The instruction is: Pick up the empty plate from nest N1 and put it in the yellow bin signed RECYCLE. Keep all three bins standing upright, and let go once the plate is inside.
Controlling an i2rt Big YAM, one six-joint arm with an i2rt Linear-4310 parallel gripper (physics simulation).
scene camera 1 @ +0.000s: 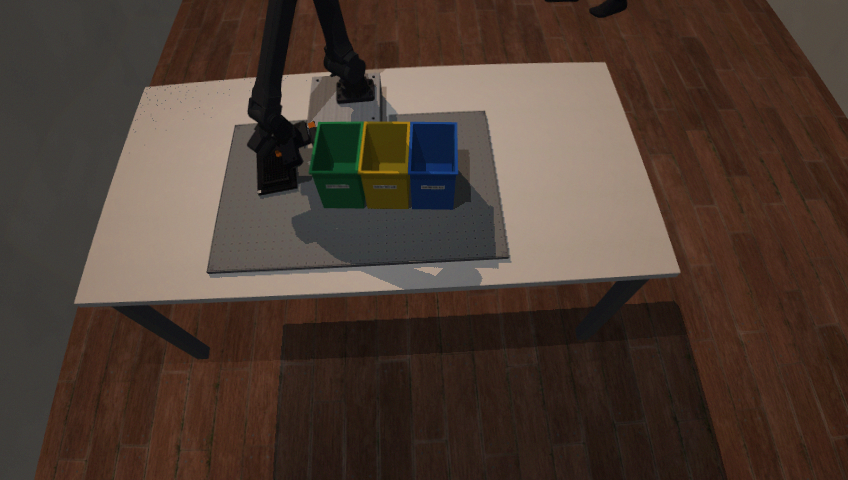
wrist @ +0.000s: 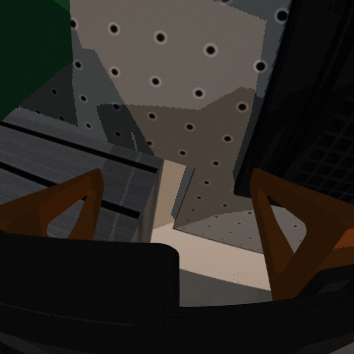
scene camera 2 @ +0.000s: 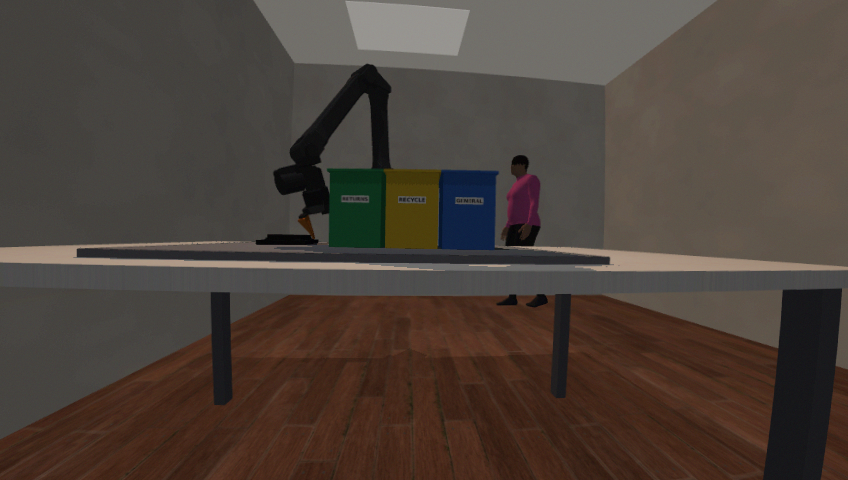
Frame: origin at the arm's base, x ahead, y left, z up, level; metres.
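Seen in the pictures: gripper, fingertip midpoint: (scene camera 1: 305, 147) (wrist: 176, 176); arm's base, origin of the base link: (scene camera 1: 355, 92).
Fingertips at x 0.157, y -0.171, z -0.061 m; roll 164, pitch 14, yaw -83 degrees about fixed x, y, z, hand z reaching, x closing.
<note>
Pixels of each thing's top centre, then the offset from my fingertips to it.
- black plate, middle of its top: (scene camera 1: 274, 166) (scene camera 2: 291, 234) dy -0.094, dx +0.063, dz -0.001 m
- black nest N1, middle of its top: (scene camera 1: 275, 168) (scene camera 2: 291, 238) dy -0.093, dx +0.063, dz -0.012 m
- yellow RECYCLE bin, middle of its top: (scene camera 2: 414, 178) (scene camera 1: 384, 146) dy +0.257, dx +0.155, dz +0.153 m
- green RETURNS bin, middle of its top: (scene camera 1: 336, 146) (scene camera 2: 365, 178) dy +0.127, dx +0.140, dz +0.153 m
- blue GENERAL bin, middle of its top: (scene camera 1: 433, 146) (scene camera 2: 463, 179) dy +0.387, dx +0.171, dz +0.153 m
The black plate (scene camera 1: 277, 171) (scene camera 2: 288, 236) (wrist: 327, 160) sits in the black nest N1 (scene camera 1: 278, 190) (scene camera 2: 261, 242) left of the bins; its gridded top partly shows at the right of the wrist view. My gripper (scene camera 1: 295, 140) (scene camera 2: 307, 228) (wrist: 176, 176) is open and empty, low beside the nest's bin-side back end. In the wrist view, the right finger overlaps the nest's near corner; the left is in front of the metal base block. Contact cannot be told. The yellow RECYCLE bin (scene camera 1: 387, 191) (scene camera 2: 411, 220) stands upright; its visible inside shows no plate.
The green RETURNS bin (scene camera 1: 343, 193) (scene camera 2: 357, 223) (wrist: 30, 55) stands upright between nest and yellow bin, close to my gripper. The blue GENERAL bin (scene camera 1: 432, 199) (scene camera 2: 468, 223) stands upright right of yellow. The metal base block (scene camera 1: 321, 101) (wrist: 55, 150) is behind the bins. A person (scene camera 2: 523, 199) stands beyond the table.
</note>
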